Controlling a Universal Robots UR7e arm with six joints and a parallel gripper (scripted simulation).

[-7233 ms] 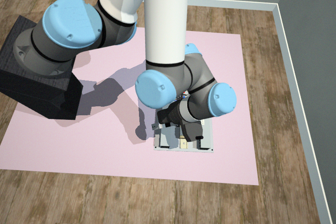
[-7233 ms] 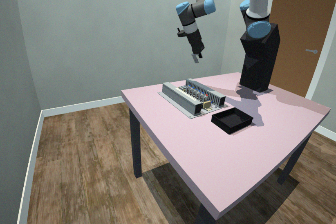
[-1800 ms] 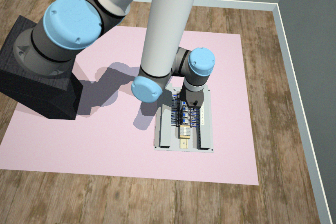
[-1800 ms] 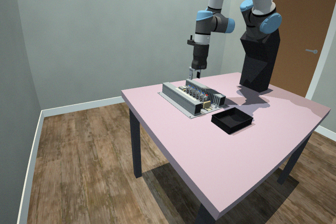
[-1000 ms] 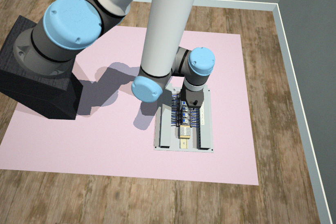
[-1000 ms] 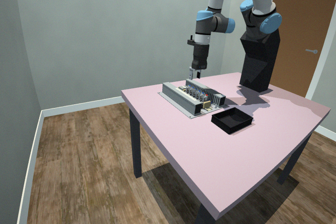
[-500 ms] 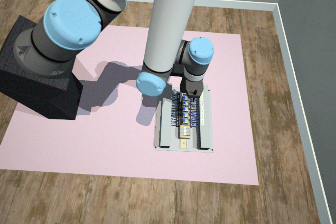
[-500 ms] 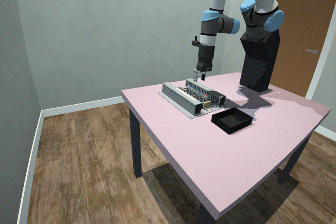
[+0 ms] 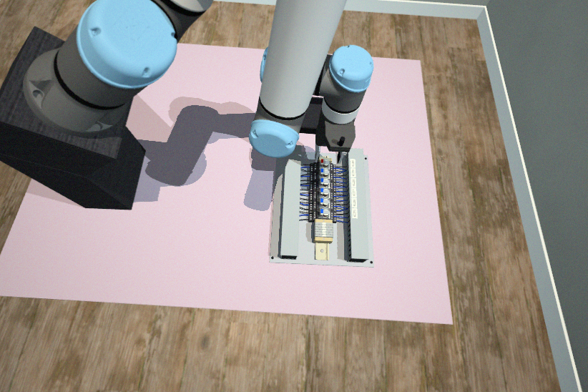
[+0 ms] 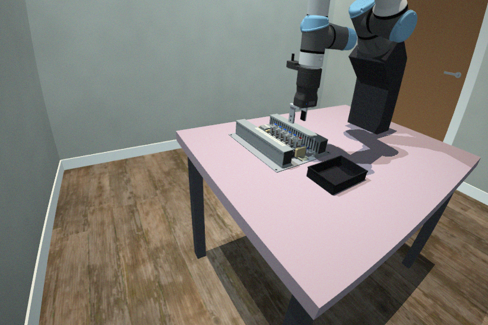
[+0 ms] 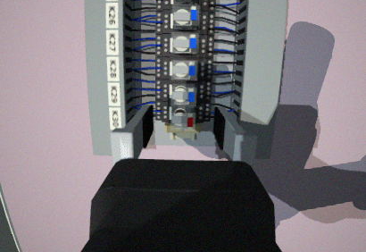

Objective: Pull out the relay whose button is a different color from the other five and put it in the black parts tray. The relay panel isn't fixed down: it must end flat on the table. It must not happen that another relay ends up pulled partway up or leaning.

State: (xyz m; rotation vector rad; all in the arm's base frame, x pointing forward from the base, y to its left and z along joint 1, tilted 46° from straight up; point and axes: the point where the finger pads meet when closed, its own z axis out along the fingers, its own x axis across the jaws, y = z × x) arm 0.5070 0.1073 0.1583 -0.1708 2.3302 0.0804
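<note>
The red-button relay is 20 mm to the left of my hand and 90 mm below it. Round my hand: black parts tray 60 mm behind, 190 mm to the left, 130 mm below; grey relay panel 20 mm ahead, 80 mm to the right, 110 mm below.
</note>
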